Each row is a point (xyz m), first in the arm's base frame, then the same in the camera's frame.
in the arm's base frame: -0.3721 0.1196 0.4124
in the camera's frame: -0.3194 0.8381 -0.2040
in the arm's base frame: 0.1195 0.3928 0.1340
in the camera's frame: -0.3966 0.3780 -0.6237
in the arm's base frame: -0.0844 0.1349 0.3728
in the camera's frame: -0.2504 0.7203 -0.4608
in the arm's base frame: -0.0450 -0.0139 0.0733
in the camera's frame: -0.0441 0.4695 -0.3717
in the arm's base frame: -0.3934 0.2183 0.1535
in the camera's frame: -0.3710 0.5781 -0.1205
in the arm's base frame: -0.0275 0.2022 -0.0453
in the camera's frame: -0.2223 0.2995 -0.3924
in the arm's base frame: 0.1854 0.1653 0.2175
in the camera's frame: -0.1791 0.4960 -0.6668
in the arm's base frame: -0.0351 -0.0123 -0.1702
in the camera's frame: 0.0017 0.2402 -0.3030
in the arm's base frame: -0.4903 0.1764 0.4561
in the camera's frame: -0.4125 0.8959 -0.1197
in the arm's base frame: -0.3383 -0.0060 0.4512
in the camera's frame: -0.1987 0.8972 -0.2230
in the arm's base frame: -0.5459 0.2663 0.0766
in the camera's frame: -0.4427 0.5353 0.0360
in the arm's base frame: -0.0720 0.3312 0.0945
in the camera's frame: -0.3818 0.4084 -0.4215
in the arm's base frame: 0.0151 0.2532 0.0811
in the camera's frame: -0.2824 0.3925 -0.4825
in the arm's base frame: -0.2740 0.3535 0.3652
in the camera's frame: -0.5062 0.7083 -0.3258
